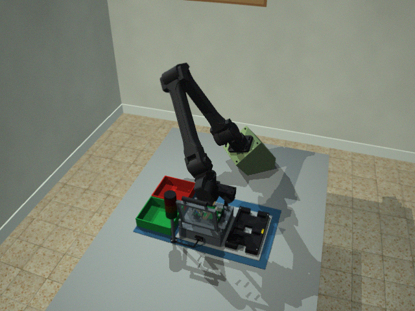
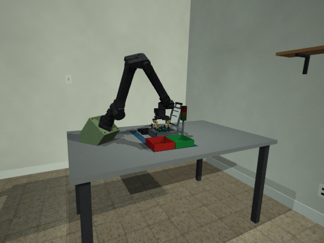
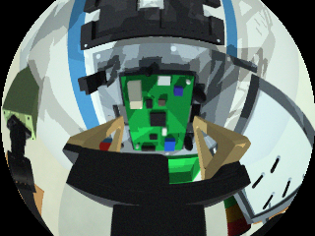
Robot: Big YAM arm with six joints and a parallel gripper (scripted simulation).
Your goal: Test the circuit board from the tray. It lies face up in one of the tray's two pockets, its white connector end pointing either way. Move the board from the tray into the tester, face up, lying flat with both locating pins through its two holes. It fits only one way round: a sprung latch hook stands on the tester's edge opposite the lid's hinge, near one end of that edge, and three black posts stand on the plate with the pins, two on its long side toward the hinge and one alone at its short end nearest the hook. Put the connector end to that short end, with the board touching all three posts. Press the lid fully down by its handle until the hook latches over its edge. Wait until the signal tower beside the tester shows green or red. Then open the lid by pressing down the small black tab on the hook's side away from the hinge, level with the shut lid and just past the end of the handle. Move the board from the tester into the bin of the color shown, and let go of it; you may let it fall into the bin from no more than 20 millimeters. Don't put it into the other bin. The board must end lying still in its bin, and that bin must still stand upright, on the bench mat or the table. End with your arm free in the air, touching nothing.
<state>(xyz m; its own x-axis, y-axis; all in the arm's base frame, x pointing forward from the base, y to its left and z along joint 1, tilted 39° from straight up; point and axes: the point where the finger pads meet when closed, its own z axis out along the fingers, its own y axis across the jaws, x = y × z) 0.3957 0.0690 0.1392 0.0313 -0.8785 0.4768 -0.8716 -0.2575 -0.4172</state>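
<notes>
Right now my hand is right at the green circuit board. Also, from my hand: tester plate: 1 cm to the left, 1 cm below; then latch hook: 6 cm to the left, 6 cm behind, 1 cm above; then clear lid: 12 cm ahead, 10 cm above.
</notes>
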